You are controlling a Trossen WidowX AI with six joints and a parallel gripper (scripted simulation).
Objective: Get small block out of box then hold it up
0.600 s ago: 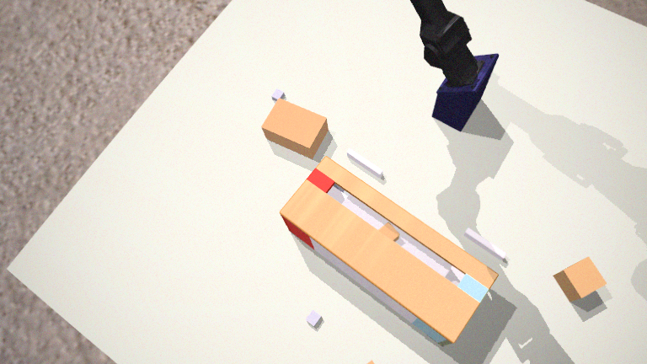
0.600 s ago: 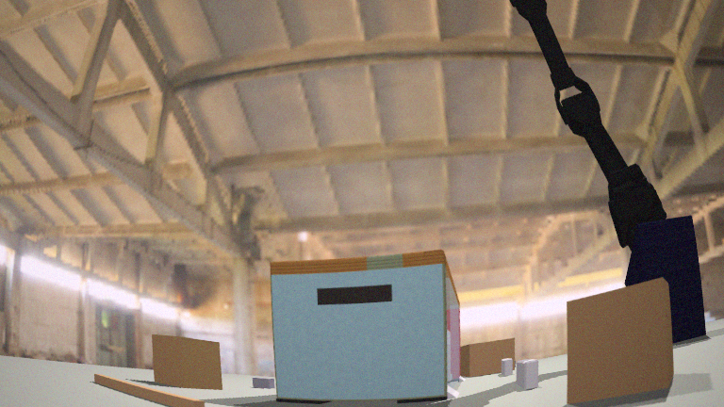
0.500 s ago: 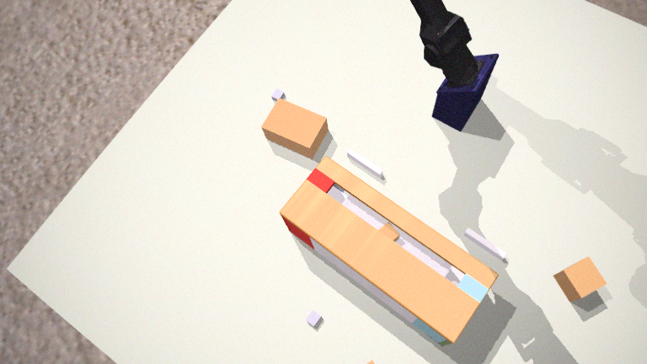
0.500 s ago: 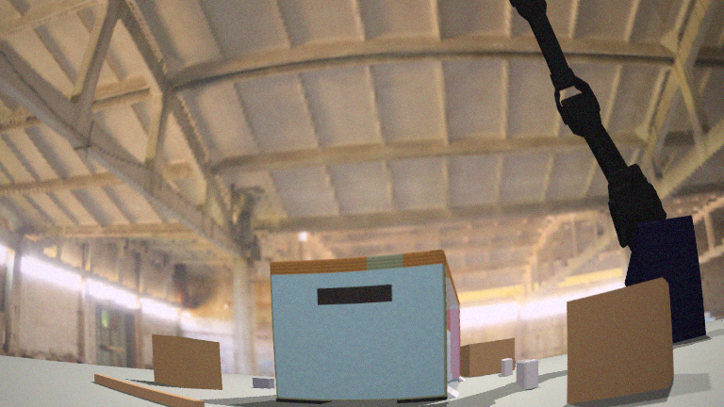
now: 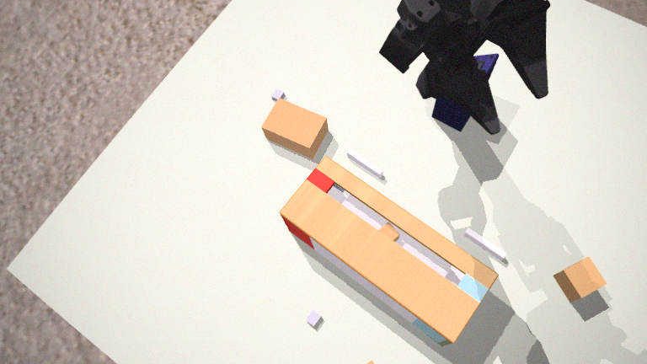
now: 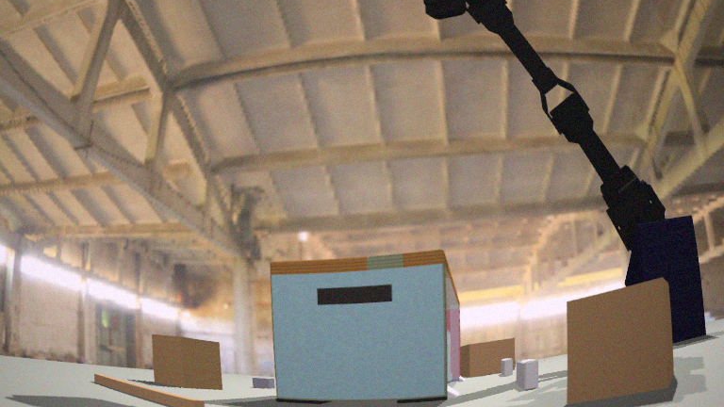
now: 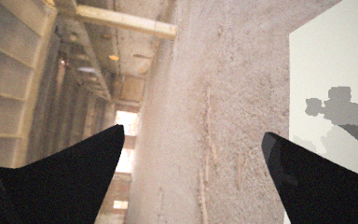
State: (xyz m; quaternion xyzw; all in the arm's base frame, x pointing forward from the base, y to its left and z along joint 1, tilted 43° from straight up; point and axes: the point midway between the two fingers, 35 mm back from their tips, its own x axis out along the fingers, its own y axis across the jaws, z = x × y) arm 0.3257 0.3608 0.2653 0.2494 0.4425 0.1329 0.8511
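Right now my gripper tip is 4 cm short of the block, 9 cm to the left of it and 50 cm above it. Also, from my gripper tip: long box: 2 cm ahead, 8 cm to the right, 53 cm below.
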